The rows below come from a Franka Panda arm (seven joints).
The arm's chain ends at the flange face. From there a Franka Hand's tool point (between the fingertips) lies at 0.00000 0.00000 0.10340 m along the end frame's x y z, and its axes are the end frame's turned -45 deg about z.
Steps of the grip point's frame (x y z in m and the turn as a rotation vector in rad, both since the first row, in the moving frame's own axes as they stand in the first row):
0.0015 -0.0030 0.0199 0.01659 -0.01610 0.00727
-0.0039 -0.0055 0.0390 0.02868 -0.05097 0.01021
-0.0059 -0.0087 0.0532 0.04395 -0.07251 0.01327
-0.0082 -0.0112 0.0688 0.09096 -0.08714 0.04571
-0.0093 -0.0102 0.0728 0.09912 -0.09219 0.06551
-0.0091 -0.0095 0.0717 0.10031 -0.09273 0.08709
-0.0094 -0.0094 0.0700 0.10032 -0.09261 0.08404
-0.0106 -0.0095 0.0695 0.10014 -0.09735 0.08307
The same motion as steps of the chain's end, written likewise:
0.0013 -0.0031 0.0199 0.00035 -0.02312 0.00727
-0.0008 -0.0027 0.0392 -0.01576 -0.05632 0.01021
-0.0018 -0.0040 0.0536 -0.02019 -0.08235 0.01327
-0.0007 -0.0015 0.0696 0.00270 -0.12594 0.04571
0.0001 0.0003 0.0737 0.00490 -0.13528 0.06551
0.0009 0.0009 0.0727 0.00536 -0.13650 0.08709
0.0007 0.0012 0.0710 0.00545 -0.13642 0.08404
0.0002 0.0016 0.0705 0.00197 -0.13965 0.08307

